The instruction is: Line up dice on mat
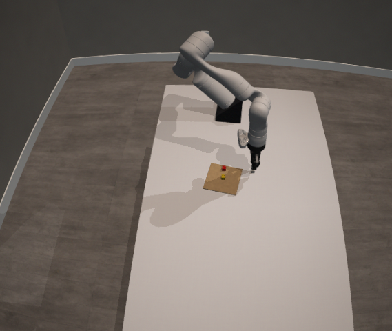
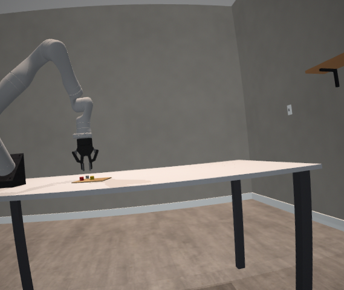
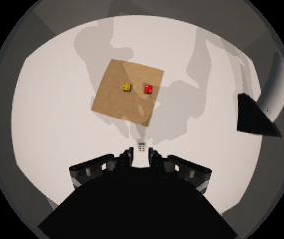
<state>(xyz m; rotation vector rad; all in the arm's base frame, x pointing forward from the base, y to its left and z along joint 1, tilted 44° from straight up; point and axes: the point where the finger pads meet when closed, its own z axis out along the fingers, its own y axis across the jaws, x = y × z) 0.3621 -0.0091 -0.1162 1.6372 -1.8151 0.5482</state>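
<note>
Right now my hand is 50 mm above the white die. From my hand the other things lie so: yellow die: 30 mm ahead, 130 mm to the right, 50 mm below; then square mat: 30 mm ahead, 130 mm to the right, 60 mm below; then red die: 20 mm behind, 120 mm to the right, 50 mm below.
</note>
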